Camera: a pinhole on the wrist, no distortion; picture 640 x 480 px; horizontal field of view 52.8 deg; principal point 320.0 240.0 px. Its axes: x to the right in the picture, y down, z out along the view. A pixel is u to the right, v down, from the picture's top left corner.
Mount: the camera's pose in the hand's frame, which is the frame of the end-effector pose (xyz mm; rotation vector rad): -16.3 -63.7 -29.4 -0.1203 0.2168 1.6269
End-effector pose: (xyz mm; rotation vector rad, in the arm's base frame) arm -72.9 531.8 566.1 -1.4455 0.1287 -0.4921
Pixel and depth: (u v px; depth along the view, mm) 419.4 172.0 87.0
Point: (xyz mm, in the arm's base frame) -64.1 579.4 603.1
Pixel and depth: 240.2 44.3 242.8
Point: 60.9 692.8 645.8
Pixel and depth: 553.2 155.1 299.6
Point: 70.9 741.9 500.7
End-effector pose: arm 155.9 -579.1 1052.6 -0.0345 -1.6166 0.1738
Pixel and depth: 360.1 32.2 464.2
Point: -264.0 -525.3 1179.5
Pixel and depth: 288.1 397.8 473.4
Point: -281.9 -625.5 928.6
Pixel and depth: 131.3 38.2 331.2
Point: -148.8 -673.6 1160.6
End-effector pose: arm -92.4 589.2 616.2 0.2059 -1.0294 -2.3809
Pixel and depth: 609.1 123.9 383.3
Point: -168.8 641.5 967.6
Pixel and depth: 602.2 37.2 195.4
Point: -154.6 614.3 762.9
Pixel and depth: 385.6 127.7 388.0
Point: -239.3 730.5 899.2
